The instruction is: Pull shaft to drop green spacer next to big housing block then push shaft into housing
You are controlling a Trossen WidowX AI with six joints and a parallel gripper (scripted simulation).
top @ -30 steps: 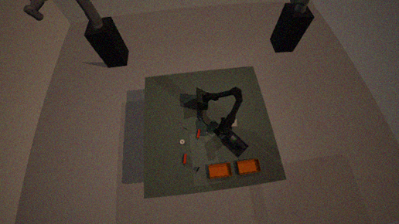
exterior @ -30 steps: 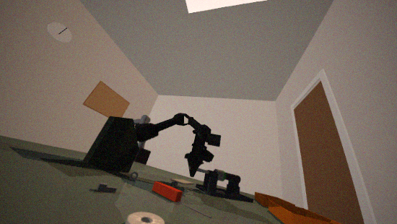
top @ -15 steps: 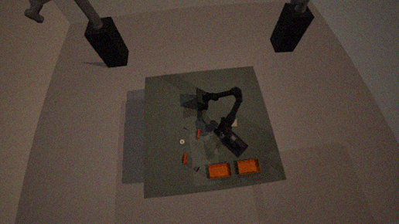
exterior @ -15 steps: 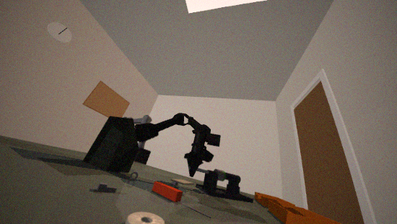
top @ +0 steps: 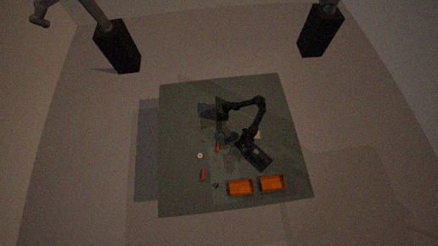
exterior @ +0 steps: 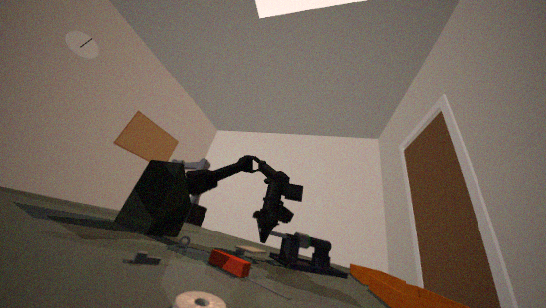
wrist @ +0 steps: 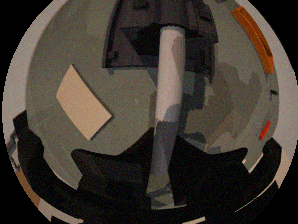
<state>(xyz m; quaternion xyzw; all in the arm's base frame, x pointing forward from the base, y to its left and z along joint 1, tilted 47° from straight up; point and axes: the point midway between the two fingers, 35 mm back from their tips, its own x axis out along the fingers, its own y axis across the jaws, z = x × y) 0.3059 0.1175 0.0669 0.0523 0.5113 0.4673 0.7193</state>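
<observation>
Right now the grey shaft is 7 cm ahead of my gripper tip, 5 cm to the left of it and 3 cm above it. From my gripper tip the other things lie so: white ring (39 cm to the right, 7 cm ahead, 4 cm below); beige card (11 cm to the left, 7 cm behind, 4 cm below); greenish spacer (13 cm ahead, 10 cm to the left, 3 cm above).
</observation>
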